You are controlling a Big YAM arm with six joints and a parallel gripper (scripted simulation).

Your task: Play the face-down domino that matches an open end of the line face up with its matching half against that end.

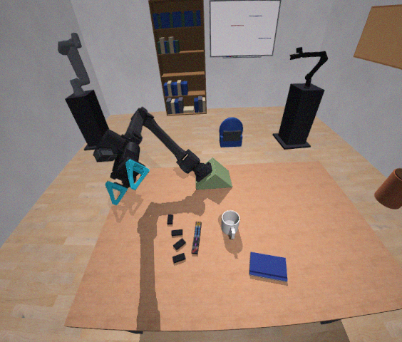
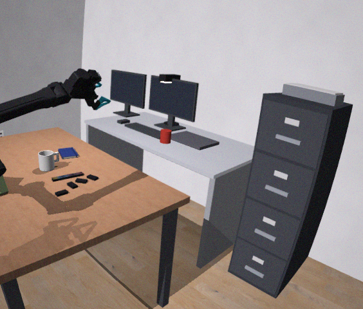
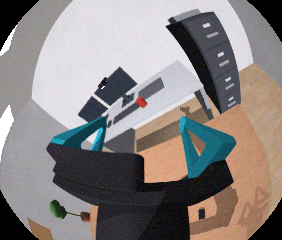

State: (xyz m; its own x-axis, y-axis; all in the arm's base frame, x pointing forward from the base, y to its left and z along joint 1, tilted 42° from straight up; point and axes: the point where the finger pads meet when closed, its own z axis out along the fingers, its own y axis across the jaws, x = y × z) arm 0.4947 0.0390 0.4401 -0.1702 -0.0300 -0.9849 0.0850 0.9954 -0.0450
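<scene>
Now: the domino 44 cm below my hand, 10 cm to the left of it and 1 cm ahead of it. The rest, counted from my hand: blue book: 47 cm to the left, 43 cm below, 9 cm ahead.
</scene>
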